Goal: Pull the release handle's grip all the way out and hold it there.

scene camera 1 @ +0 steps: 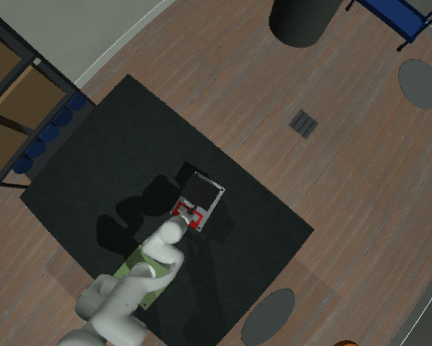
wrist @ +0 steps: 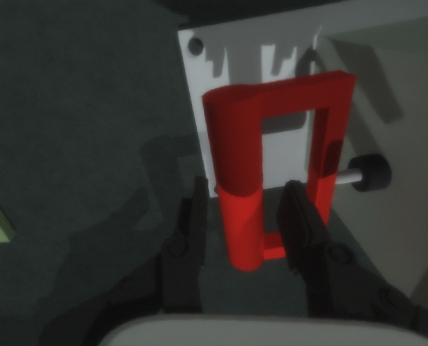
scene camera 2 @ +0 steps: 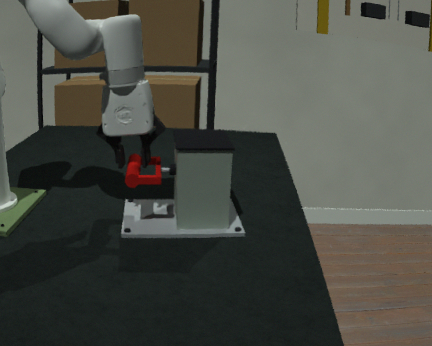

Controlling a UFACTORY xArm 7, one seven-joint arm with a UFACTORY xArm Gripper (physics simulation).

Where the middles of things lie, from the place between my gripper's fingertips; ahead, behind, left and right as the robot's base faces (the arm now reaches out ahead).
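I see that the base plate [scene camera 2: 143, 218] is 11 cm below my hand and 9 cm ahead of it.
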